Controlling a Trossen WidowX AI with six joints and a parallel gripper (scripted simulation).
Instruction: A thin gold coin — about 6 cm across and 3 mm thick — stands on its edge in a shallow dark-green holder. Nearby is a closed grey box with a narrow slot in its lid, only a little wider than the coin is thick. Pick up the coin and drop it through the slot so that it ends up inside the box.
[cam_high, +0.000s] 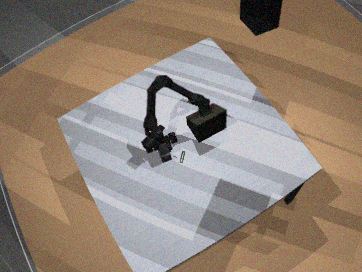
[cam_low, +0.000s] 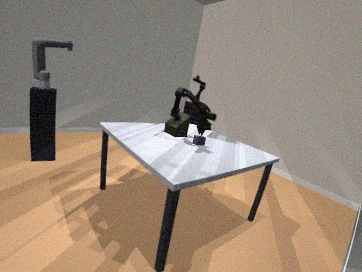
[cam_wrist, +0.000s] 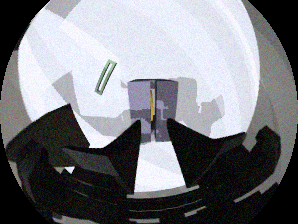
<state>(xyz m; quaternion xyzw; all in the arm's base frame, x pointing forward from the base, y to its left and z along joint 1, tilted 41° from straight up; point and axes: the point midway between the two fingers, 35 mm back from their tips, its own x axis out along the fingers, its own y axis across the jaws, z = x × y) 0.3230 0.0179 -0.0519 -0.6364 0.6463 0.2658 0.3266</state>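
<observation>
Right now my gripper tip is 60 mm above the gold coin.
</observation>
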